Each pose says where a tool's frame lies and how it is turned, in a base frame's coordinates. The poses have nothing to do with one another.
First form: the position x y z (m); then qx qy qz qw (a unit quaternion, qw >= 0).
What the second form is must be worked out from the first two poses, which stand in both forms.
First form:
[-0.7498 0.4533 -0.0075 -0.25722 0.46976 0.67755 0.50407]
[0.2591 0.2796 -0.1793 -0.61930 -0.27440 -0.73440 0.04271]
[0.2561 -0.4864 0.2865 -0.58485 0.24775 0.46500 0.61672]
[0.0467 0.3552 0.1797 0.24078 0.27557 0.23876 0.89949]
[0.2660 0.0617 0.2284 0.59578 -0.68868 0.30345 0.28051]
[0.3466 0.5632 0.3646 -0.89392 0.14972 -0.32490 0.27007]
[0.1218 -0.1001 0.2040 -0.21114 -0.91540 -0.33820 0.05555]
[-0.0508 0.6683 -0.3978 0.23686 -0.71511 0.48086 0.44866]
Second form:
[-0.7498 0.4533 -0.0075 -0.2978 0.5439 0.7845 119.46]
[0.2591 0.2796 -0.1793 -0.6199 -0.2747 -0.7351 175.10]
[0.2561 -0.4864 0.2865 -0.7430 0.3147 0.5907 103.85]
[0.0467 0.3552 0.1797 0.5511 0.6307 0.5464 51.82]
[0.2660 0.0617 0.2284 0.6207 -0.7175 0.3161 147.42]
[0.3466 0.5632 0.3646 -0.9284 0.1555 -0.3374 148.66]
[0.1218 -0.1001 0.2040 -0.2115 -0.9168 -0.3387 173.63]
[-0.0508 0.6683 -0.3978 0.2650 -0.8002 0.5381 126.68]

